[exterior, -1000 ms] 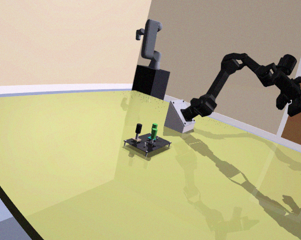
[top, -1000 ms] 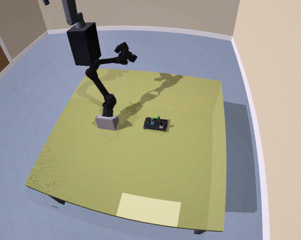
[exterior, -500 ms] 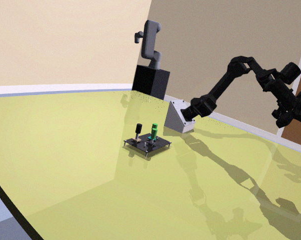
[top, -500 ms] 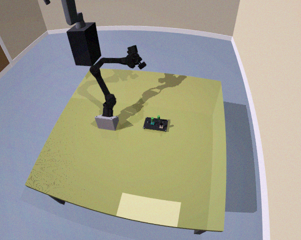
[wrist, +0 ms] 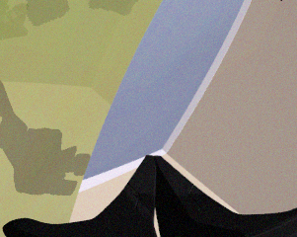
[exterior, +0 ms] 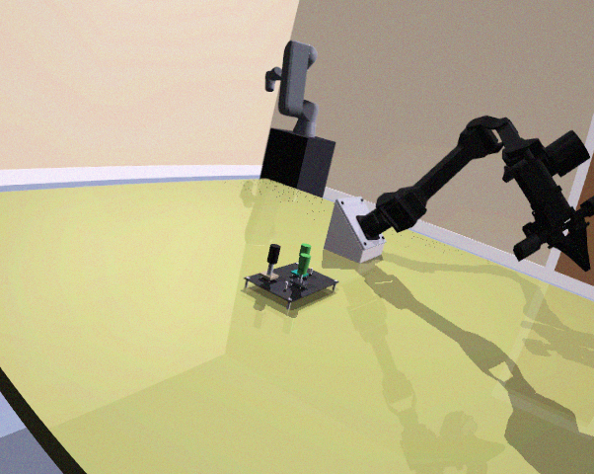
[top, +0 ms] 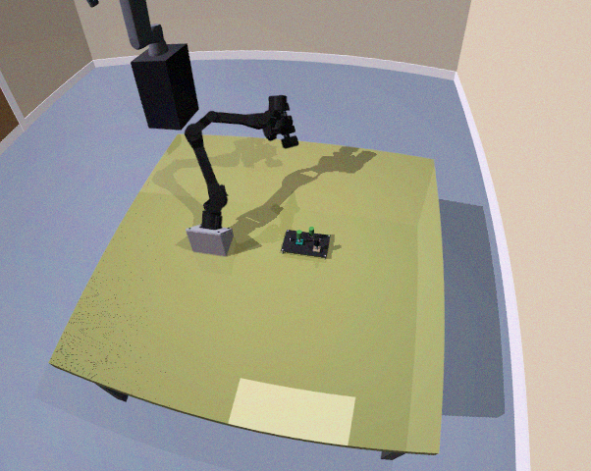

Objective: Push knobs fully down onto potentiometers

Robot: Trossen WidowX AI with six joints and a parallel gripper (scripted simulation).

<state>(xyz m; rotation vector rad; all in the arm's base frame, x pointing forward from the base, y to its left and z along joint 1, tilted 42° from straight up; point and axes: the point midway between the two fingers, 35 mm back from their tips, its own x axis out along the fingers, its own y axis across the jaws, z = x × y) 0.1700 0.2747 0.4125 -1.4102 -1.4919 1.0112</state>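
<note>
Now: gripper tip 19 cm short of the green knob, 43 cm to the left of it and 13 cm above it.
</note>
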